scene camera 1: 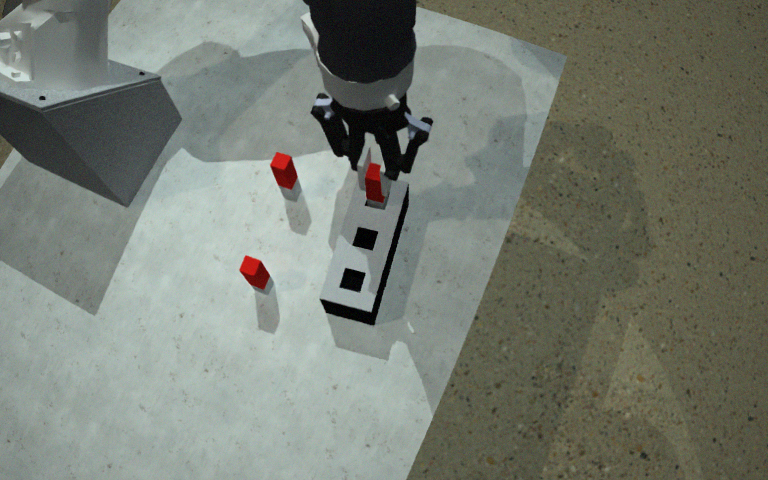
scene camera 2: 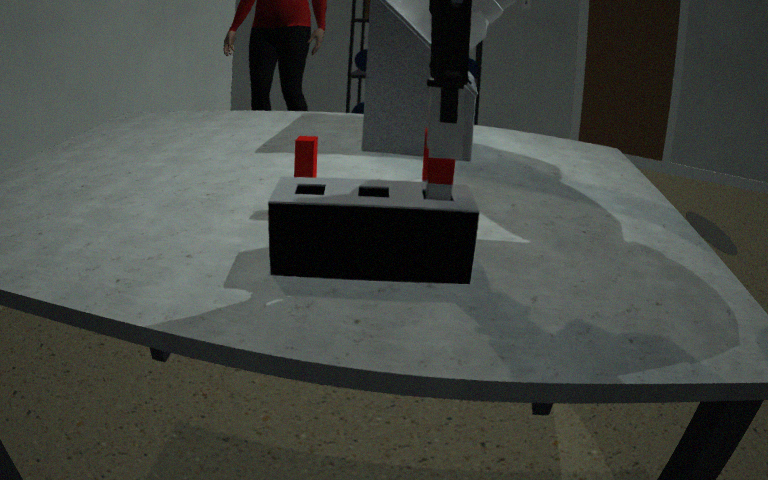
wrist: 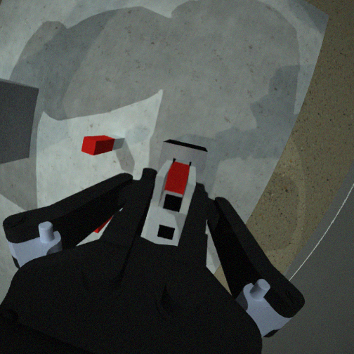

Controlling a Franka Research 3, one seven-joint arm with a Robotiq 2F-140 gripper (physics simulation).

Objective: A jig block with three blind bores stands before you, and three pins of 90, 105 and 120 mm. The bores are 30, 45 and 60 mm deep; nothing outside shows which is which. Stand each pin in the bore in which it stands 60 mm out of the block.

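Observation:
The jig block (scene camera 1: 356, 297) (scene camera 2: 373, 243) (wrist: 170, 217) has three square bores in a row. My gripper (scene camera 1: 374, 178) (scene camera 2: 450, 141) (wrist: 178, 174) is shut on a red-topped pin (scene camera 1: 373, 182) (scene camera 2: 440, 171) (wrist: 177, 177), which stands upright in the block's end bore, at the right in scene camera 2. A short grey stretch shows between its red part and the block; its lower end is hidden. The middle bore and the other end bore are empty. A second pin (scene camera 1: 284, 170) (wrist: 98, 145) and a third pin (scene camera 1: 254, 272) (scene camera 2: 305, 157) stand on the table.
The table (scene camera 1: 169, 396) (scene camera 2: 113, 237) carries the block and both loose pins. The grey robot pedestal (scene camera 1: 107, 135) (scene camera 2: 396, 96) stands beyond the pins, seen from scene camera 2. A person (scene camera 2: 280, 56) stands in the background. The table edge lies on the block's far side from the loose pins.

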